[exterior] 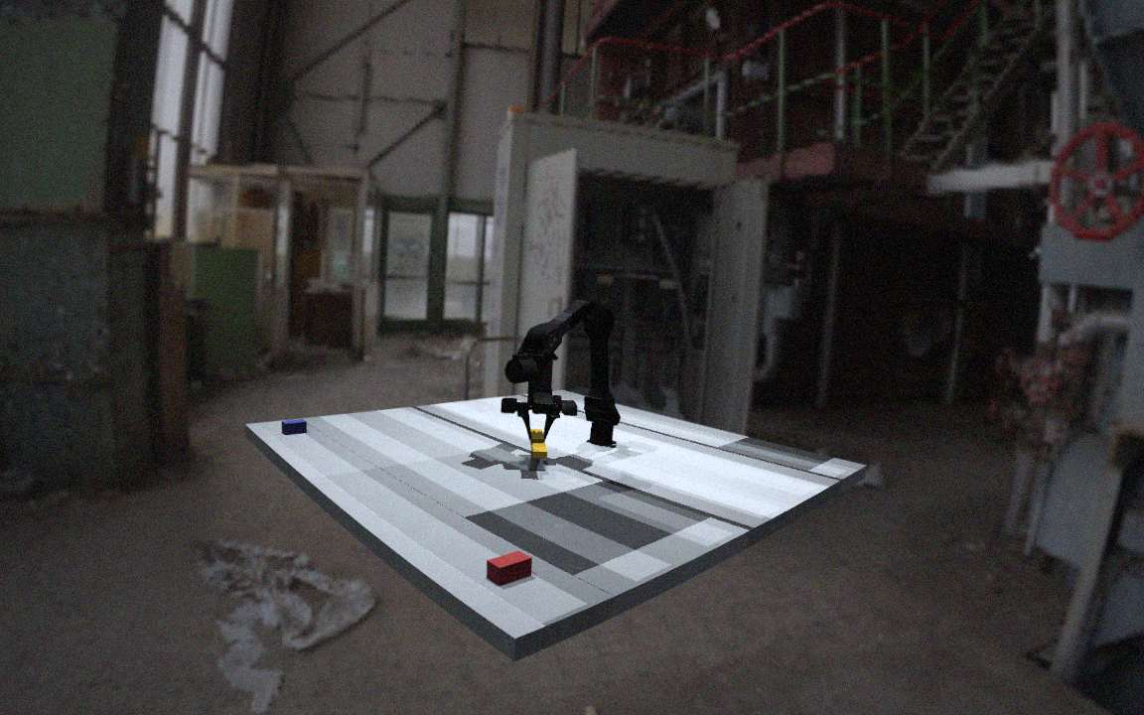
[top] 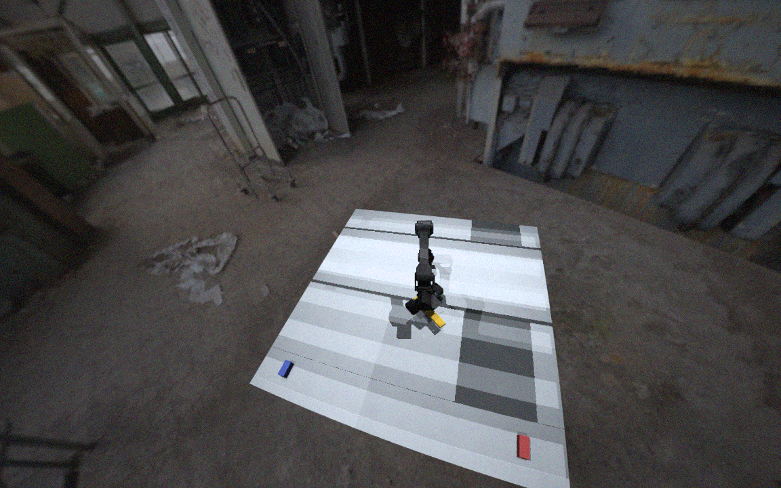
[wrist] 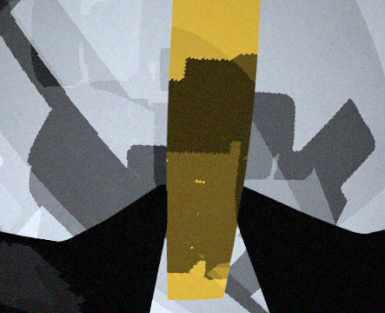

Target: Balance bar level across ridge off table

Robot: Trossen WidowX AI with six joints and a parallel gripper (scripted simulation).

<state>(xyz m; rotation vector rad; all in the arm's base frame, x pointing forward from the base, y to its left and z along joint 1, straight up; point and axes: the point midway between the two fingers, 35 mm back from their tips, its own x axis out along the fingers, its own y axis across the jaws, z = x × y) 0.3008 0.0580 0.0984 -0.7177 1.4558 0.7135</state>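
The yellow bar lies 2 cm ahead of my gripper tip and 2 cm to the left of it. Also, from my gripper tip: blue block (44 cm ahead, 56 cm to the right, 5 cm below); red block (44 cm ahead, 44 cm to the left, 5 cm below).
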